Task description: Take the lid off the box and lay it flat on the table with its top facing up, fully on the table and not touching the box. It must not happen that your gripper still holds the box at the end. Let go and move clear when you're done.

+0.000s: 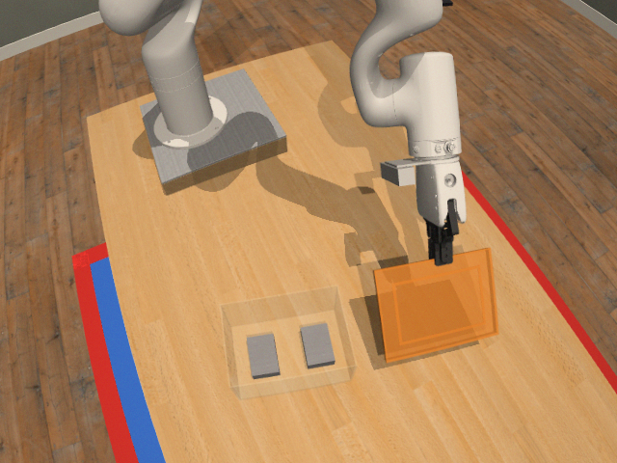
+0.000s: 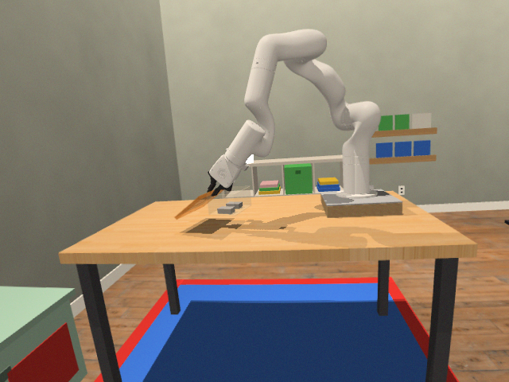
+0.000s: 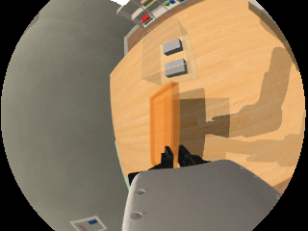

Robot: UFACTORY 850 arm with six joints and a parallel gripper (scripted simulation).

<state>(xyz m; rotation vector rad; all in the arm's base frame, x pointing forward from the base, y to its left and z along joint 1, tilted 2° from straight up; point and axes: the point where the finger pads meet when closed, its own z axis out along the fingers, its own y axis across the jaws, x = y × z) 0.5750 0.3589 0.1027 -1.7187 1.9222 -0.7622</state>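
The orange lid is 7 cm ahead of my hand, 5 cm below it and 2 cm to the right of it. Round my hand: clear box: 28 cm to the right, 11 cm below, 4 cm ahead.
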